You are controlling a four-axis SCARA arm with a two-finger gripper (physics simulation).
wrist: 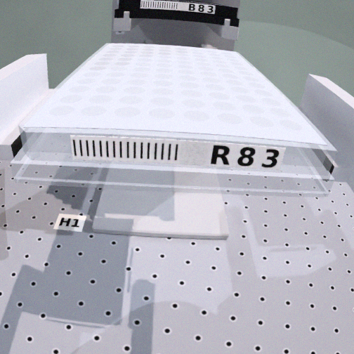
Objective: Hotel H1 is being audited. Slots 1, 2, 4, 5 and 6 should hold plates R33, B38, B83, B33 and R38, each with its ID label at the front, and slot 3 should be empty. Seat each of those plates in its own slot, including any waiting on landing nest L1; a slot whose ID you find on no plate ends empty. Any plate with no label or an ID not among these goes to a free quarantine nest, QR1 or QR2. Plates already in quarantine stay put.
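Note:
A clear plate labelled R83 (175, 90) spans the middle of the wrist view, level, with its barcode and ID label facing the camera. My gripper (176, 79) is shut on this plate, with a white finger and dark pad at its left and right edges. Behind it, at the top of the view, a black plate labelled B83 (175, 15) rests on the supports of hotel H1 (227, 31), label to the front. The R83 plate is in front of the hotel, apart from the B83 plate, and hides the hotel's lower slots. The nests do not show.
The "H1" tag (69, 223) lies on the perforated deck (195, 295), left of a pale flat base block (200, 222) beneath the held plate. Shadows fall across the deck at left and centre. A green background shows beyond the hotel.

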